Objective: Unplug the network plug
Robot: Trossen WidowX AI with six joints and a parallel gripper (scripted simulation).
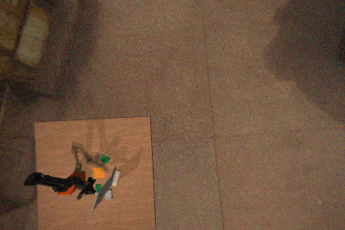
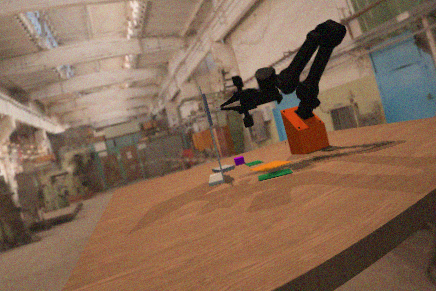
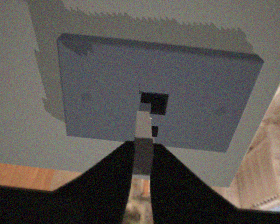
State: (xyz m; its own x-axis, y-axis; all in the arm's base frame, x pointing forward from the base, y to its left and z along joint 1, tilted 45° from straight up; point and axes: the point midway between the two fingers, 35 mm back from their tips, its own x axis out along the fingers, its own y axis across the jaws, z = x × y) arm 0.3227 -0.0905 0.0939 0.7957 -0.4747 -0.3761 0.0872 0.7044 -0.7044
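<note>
My gripper tip is 11 cm past the orange marked square, 5 cm to the right of it and 25 cm above it. The rest, counted from my gripper tip: grey network plug (1 cm ahead); then purple block (13 cm behind, 24 cm to the right, 24 cm below); then thin upright panel (6 cm ahead, 2 cm to the right, 10 cm below).
</note>
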